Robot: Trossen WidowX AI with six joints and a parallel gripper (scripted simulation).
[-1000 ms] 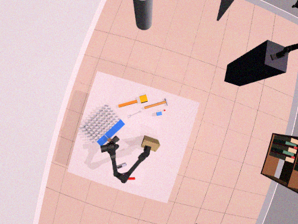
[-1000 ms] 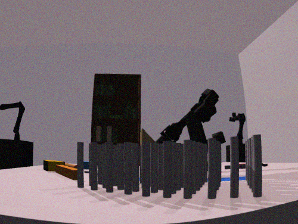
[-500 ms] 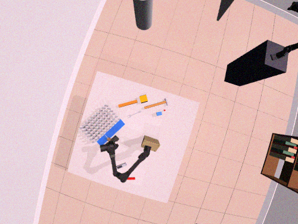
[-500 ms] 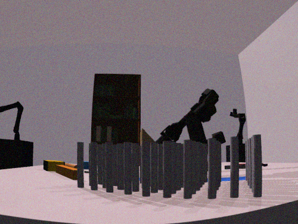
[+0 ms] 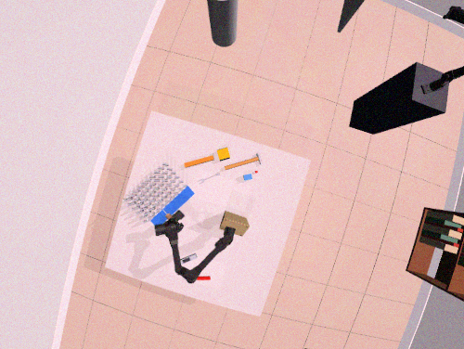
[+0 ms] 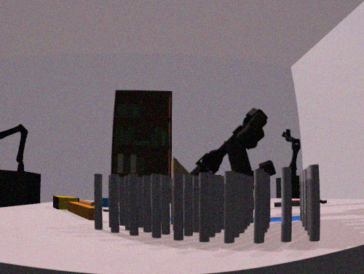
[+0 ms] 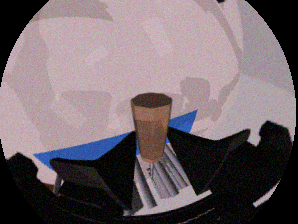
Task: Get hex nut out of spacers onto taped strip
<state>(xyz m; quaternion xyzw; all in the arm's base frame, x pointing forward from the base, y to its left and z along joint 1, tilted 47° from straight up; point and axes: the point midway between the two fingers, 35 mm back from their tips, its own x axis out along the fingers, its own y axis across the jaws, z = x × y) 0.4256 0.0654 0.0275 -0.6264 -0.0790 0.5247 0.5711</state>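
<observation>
Right now my gripper tip is 20 mm short of the blue taped strip, 80 mm to the left of it and 30 mm above it. From my gripper tip the other things lie so: red-handled tool (290 mm behind, 410 mm to the left, 30 mm below); grey block (180 mm behind, 280 mm to the left, 20 mm below); orange bar (90 mm behind, 460 mm to the right, 20 mm below).
</observation>
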